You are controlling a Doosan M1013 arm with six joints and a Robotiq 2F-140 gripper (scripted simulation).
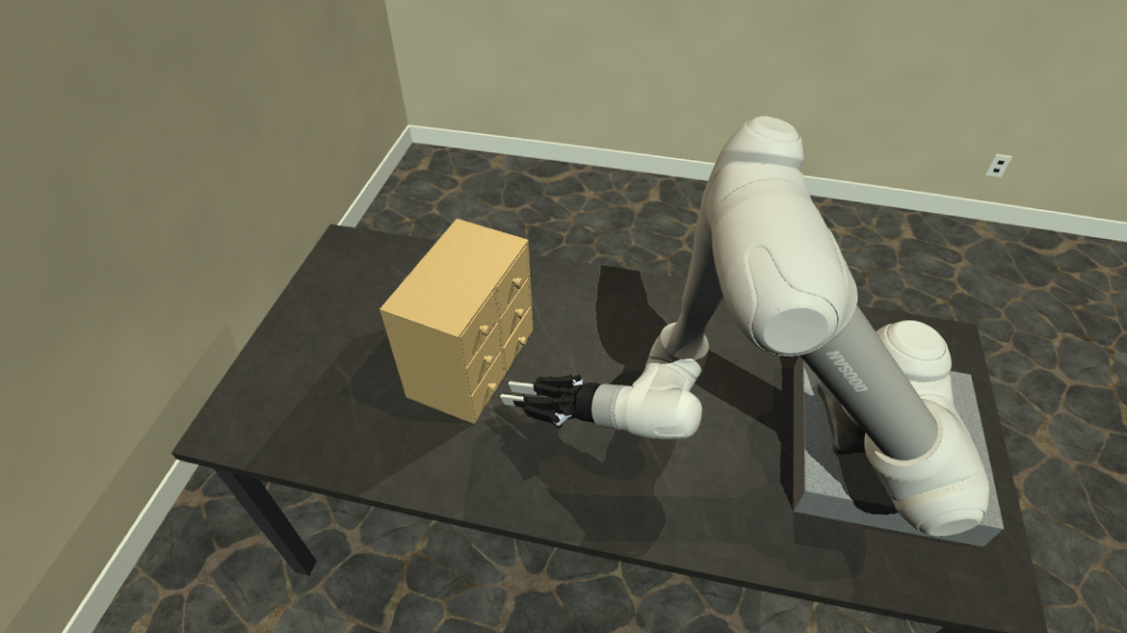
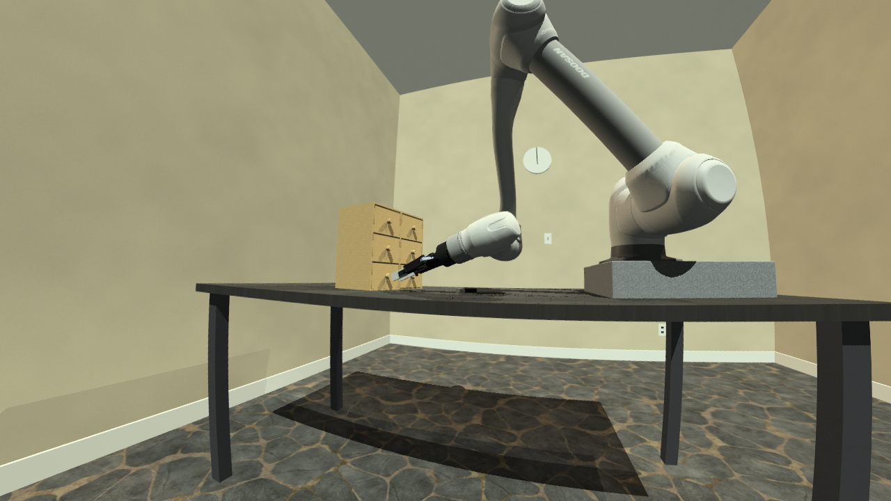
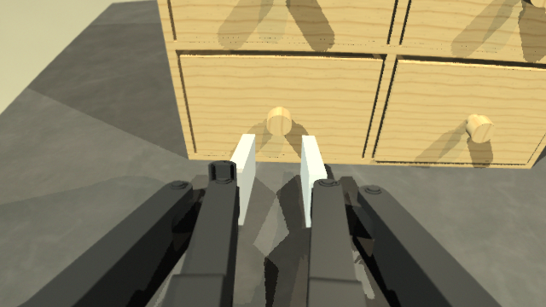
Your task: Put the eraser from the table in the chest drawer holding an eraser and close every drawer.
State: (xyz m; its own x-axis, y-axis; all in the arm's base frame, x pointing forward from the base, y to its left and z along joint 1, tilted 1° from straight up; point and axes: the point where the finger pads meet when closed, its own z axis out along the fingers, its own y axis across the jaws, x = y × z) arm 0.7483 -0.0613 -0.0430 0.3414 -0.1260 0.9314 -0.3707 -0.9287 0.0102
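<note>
The blue eraser lies 110 mm ahead of my hand, 70 mm to the right of it and 40 mm below it.
</note>
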